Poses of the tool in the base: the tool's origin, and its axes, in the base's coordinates. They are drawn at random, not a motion.
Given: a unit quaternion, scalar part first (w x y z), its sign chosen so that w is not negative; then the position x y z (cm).
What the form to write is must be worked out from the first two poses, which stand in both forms.
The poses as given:
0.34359 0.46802 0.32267 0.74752 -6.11 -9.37 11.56
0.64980 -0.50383 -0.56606 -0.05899 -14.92 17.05 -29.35
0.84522 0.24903 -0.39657 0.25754 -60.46 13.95 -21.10
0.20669 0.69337 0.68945 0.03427 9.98 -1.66 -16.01
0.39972 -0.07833 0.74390 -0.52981 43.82 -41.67 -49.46
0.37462 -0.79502 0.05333 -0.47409 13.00 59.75 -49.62
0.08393 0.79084 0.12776 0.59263 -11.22 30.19 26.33
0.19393 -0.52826 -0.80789 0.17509 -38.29 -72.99 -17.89
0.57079 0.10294 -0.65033 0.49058 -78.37 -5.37 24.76
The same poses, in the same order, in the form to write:
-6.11 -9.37 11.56 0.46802 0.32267 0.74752 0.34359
-14.92 17.05 -29.35 -0.50383 -0.56606 -0.05899 0.64980
-60.46 13.95 -21.10 0.24903 -0.39657 0.25754 0.84522
9.98 -1.66 -16.01 0.69337 0.68945 0.03427 0.20669
43.82 -41.67 -49.46 -0.07833 0.74390 -0.52981 0.39972
13.00 59.75 -49.62 -0.79502 0.05333 -0.47409 0.37462
-11.22 30.19 26.33 0.79084 0.12776 0.59263 0.08393
-38.29 -72.99 -17.89 -0.52826 -0.80789 0.17509 0.19393
-78.37 -5.37 24.76 0.10294 -0.65033 0.49058 0.57079

